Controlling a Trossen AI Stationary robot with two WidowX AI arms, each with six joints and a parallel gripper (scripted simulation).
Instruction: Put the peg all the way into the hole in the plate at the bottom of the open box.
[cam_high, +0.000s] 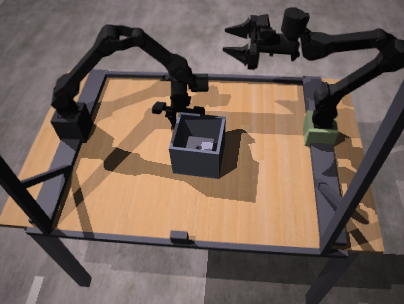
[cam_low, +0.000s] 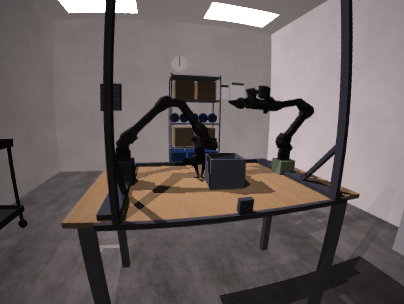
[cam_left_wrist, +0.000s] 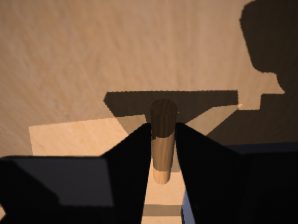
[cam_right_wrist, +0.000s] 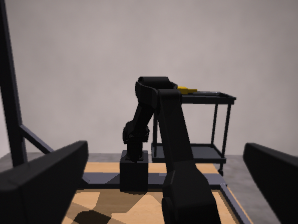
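My left hand is 3 cm past the wooden peg, 1 cm to the right of it and 3 cm above it. From my left hand the other things lie so: pale plate: 13 cm behind, 9 cm to the right, 1 cm above.
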